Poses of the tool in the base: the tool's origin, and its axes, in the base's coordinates. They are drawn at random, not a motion.
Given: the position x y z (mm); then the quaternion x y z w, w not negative.
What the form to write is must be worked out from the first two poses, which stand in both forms.
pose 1, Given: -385, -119, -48, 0.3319, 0.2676, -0.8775, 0.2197
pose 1, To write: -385, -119, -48, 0.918, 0.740, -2.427
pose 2, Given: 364, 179, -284, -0.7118, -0.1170, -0.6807, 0.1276
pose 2, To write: 364, 179, -284, -2.071, -0.340, -1.980
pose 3, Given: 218, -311, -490, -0.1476, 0.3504, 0.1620, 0.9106
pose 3, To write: 218, -311, -490, -0.304, 0.722, 0.334
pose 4, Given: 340, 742, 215, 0.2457, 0.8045, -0.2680, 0.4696
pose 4, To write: 340, 742, 215, 0.602, 1.972, -0.657
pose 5, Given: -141, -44, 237, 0.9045, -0.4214, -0.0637, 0.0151
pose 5, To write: -141, -44, 237, 2.815, -1.311, -0.198
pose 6, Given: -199, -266, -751, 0.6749, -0.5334, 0.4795, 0.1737
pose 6, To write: -199, -266, -751, 1.914, -1.512, 1.360
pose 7, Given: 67, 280, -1, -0.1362, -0.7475, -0.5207, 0.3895
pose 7, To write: 67, 280, -1, -0.346, -1.900, -1.324
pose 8, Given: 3, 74, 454, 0.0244, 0.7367, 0.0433, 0.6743
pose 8, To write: 3, 74, 454, 0.055, 1.658, 0.097
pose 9, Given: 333, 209, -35, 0.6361, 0.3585, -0.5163, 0.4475
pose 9, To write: 333, 209, -35, 1.575, 0.887, -1.278
